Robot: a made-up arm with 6 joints.
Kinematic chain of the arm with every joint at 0, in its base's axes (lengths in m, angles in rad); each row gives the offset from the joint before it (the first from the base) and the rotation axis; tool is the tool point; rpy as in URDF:
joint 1: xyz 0 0.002 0.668 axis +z
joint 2: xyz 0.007 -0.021 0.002 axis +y
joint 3: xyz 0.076 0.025 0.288 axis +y
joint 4: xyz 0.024 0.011 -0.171 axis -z
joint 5: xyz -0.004 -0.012 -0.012 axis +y
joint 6: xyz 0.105 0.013 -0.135 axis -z
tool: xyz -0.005 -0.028 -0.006 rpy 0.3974 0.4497 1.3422
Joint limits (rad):
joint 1: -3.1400..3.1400
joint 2: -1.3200..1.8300
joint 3: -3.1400..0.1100
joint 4: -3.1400..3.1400
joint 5: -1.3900..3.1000
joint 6: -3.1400..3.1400
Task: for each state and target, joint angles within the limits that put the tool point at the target. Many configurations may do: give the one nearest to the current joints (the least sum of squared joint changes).
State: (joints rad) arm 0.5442 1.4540 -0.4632 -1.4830 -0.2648 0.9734
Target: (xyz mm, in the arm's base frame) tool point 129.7 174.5 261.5
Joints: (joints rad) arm 0.4459 1.6680 -1.1605 -1.2502 -0.1287 0.8996
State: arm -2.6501 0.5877 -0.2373 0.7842 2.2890 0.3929
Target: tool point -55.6 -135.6 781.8
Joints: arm -2.8207 0.6567 -0.2284 0.7907 2.4914 0.4257
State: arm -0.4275 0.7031 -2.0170 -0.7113 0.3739 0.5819
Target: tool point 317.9 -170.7 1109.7
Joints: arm -0.4941 -0.1323 -1.7707 -0.6912 0.5347 0.6558
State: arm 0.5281 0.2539 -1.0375 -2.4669 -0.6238 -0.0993
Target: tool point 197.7 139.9 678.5
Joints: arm 0.1646 0.2426 -0.9575 -2.7396 -0.6378 -0.0873
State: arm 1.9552 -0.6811 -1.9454 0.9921 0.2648 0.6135
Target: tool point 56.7 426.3 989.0
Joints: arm 1.5194 0.0128 -1.5897 1.0467 0.2371 0.5728
